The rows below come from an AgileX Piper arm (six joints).
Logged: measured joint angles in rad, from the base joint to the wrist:
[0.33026 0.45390 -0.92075 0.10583 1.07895 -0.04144]
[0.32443 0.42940 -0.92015 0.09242 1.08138 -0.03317]
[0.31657 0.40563 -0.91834 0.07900 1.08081 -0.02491]
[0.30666 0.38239 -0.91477 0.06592 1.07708 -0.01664]
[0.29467 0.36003 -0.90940 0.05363 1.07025 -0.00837]
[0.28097 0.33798 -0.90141 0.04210 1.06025 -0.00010]
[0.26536 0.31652 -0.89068 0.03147 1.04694 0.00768]
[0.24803 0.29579 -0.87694 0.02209 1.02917 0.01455]
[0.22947 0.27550 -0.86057 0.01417 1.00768 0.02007]
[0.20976 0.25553 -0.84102 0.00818 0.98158 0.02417]
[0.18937 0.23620 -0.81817 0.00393 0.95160 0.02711]
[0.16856 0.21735 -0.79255 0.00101 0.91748 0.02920]
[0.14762 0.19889 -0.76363 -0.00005 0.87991 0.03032]
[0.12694 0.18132 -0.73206 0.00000 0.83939 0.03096]
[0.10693 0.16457 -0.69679 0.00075 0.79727 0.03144]
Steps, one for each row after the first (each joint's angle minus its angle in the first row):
[-0.00583 -0.02450 0.00060 -0.01341 0.00243 0.00827]
[-0.01369 -0.04827 0.00241 -0.02683 0.00186 0.01653]
[-0.02360 -0.07151 0.00598 -0.03991 -0.00187 0.02480]
[-0.03559 -0.09387 0.01135 -0.05220 -0.00870 0.03307]
[-0.04929 -0.11592 0.01934 -0.06373 -0.01870 0.04134]
[-0.06490 -0.13738 0.03007 -0.07436 -0.03201 0.04912]
[-0.08223 -0.15811 0.04381 -0.08374 -0.04978 0.05599]
[-0.10079 -0.17840 0.06018 -0.09166 -0.07127 0.06151]
[-0.12050 -0.19837 0.07973 -0.09765 -0.09737 0.06561]
[-0.14089 -0.21770 0.10258 -0.10190 -0.12735 0.06855]
[-0.16170 -0.23655 0.12820 -0.10482 -0.16147 0.07064]
[-0.18264 -0.25501 0.15712 -0.10588 -0.19904 0.07176]
[-0.20332 -0.27258 0.18869 -0.10583 -0.23956 0.07240]
[-0.22333 -0.28933 0.22396 -0.10508 -0.28168 0.07288]

